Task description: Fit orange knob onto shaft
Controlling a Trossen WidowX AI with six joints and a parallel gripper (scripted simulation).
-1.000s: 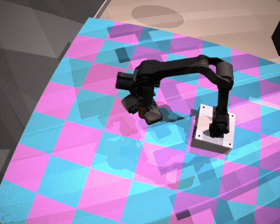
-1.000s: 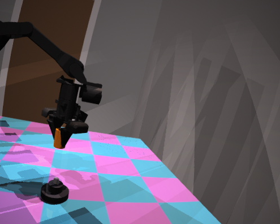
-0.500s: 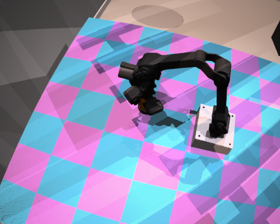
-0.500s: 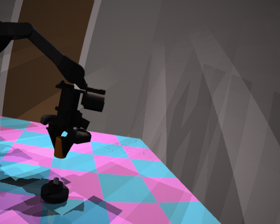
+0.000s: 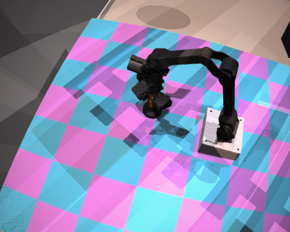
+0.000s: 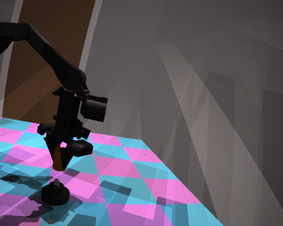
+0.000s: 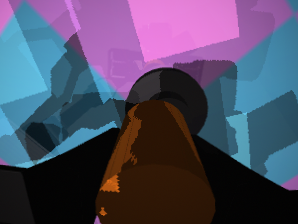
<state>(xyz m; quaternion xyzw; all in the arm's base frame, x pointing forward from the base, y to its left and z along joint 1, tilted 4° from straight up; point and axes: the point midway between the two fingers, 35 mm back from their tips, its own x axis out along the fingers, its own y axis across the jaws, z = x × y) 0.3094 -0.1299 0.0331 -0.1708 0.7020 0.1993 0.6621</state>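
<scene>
Right now my gripper tip is 20 mm to the left of the round pedestal and 70 mm above it. Also, from my gripper tip: orange knob 30 mm above.
</scene>
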